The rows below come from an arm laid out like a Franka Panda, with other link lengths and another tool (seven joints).
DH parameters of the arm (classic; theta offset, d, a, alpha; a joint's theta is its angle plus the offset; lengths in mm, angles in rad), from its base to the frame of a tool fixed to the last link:
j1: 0 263.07 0 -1.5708
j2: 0 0 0 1.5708
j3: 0 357.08 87.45 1.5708
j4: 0 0 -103.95 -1.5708
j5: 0 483.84 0 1.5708
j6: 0 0 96.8 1.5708
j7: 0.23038 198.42 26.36 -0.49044
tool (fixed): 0 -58.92 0 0
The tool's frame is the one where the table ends.
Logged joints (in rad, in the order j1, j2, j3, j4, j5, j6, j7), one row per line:
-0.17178 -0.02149 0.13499 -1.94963 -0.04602 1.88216 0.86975
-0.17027 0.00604 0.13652 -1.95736 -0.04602 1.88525 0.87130
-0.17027 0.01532 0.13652 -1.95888 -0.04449 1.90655 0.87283
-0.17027 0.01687 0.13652 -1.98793 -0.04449 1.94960 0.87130
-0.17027 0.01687 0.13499 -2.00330 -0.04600 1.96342 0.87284
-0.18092 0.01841 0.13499 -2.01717 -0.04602 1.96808 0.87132
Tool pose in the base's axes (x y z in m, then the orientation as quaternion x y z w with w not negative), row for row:
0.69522 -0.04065 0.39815 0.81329 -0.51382 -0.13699 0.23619
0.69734 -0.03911 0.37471 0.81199 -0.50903 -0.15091 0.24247
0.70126 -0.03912 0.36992 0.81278 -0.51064 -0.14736 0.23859
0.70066 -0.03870 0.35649 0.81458 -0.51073 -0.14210 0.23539
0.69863 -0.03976 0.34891 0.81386 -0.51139 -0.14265 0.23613
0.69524 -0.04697 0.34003 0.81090 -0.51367 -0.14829 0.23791
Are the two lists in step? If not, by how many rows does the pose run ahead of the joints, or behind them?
They are in step.
